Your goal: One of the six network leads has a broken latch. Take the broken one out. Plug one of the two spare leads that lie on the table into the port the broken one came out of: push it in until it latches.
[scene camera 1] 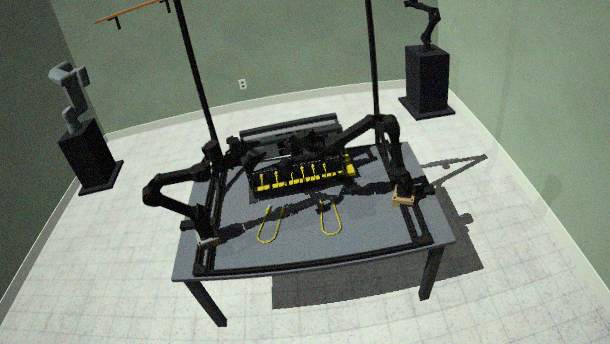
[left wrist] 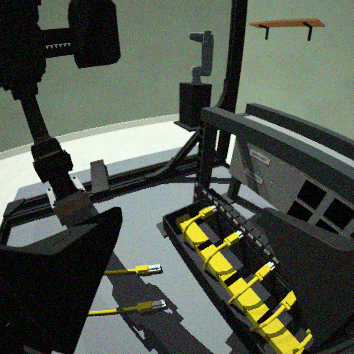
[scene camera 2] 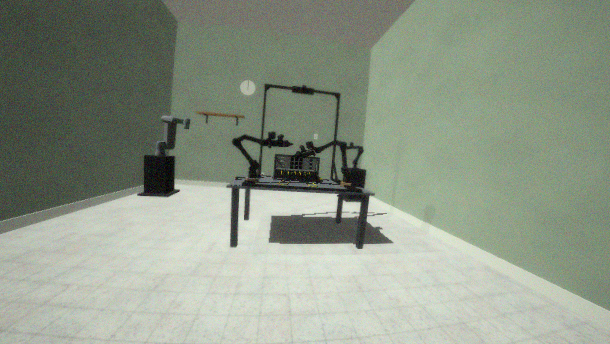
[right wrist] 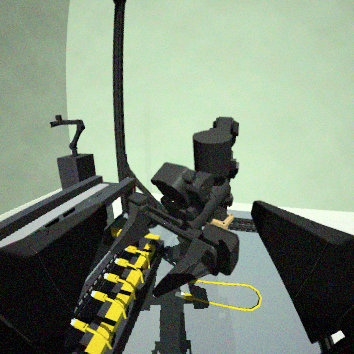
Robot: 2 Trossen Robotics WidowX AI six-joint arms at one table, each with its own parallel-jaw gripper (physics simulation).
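Places are measured from the left arm's base along level axes (x ahead, y left, z up), in metres.
Pixels of known places: left gripper, between the fingertips: (scene camera 1: 277, 159) (left wrist: 192, 214) (scene camera 2: 293, 156) (right wrist: 128, 270); right gripper, between the fingertips: (scene camera 1: 262, 147) (scene camera 2: 291, 144) (right wrist: 180, 209); left arm's base, origin of its link: (scene camera 1: 404, 192) (scene camera 2: 346, 182) (right wrist: 219, 215); right arm's base, origin of its link: (scene camera 1: 206, 234) (left wrist: 64, 190) (scene camera 2: 252, 177).
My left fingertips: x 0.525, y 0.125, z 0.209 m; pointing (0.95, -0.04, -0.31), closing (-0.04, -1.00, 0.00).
Ahead of a thing's pixels: the offset from my left fingertips to its top centre. "spot": to the spot under its first point. Level surfaces: height alone.
Six yellow network leads stand plugged in a row in the black rack (scene camera 1: 254, 194); their plugs @(spot: 0.039 m back, 0.124 m right, 0.159 m down) (scene camera 1: 302, 171) (left wrist: 232, 238) (right wrist: 111, 277) are too small to tell which latch is broken. Two yellow spare leads lie in U shapes on the table, one spare lead @(spot: 0.007 m back, 0.255 m left, 0.247 m down) (scene camera 1: 266, 242) at left and another spare lead (scene camera 1: 331, 234) at right. Two spare plugs (left wrist: 145, 270) (left wrist: 147, 306) show in the left wrist view. My left gripper (scene camera 1: 291, 160) (left wrist: 192, 214) is open and empty above the rack's row. My right gripper is open and empty, left of it.
The rack's panel @(spot: 0.146 m ahead, 0.169 m right, 0.082 m down) (left wrist: 275, 175) stands behind the row. The left arm's raised links cross over the rack's right part in scene camera 1. Dark rails edge the table @(0.251 m down) (scene camera 1: 350, 250). Two uprights (scene camera 1: 197, 75) (scene camera 1: 372, 60) rise behind. A wooden block (scene camera 1: 403, 197) sits at the left arm's base.
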